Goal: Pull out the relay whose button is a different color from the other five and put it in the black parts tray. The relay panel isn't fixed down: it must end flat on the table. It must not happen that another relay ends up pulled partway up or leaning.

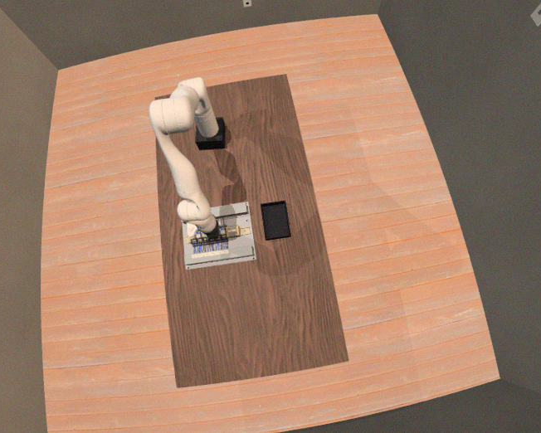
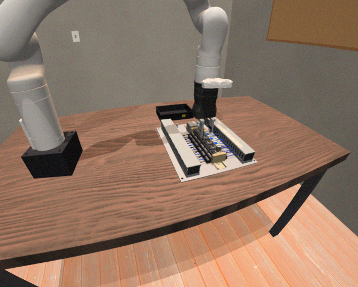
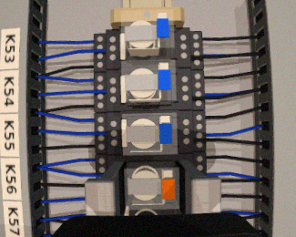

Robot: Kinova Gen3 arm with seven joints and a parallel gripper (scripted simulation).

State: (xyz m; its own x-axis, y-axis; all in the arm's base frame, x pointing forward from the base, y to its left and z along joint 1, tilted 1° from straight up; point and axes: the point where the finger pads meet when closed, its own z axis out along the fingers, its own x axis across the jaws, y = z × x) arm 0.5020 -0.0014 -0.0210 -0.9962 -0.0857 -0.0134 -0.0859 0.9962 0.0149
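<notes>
Now: hand 1 cm above the grey relay. Also, from my hand: relay panel: 2 cm to the left, 4 cm below; then black parts tray: 5 cm behind, 29 cm to the left, 5 cm below.
</notes>
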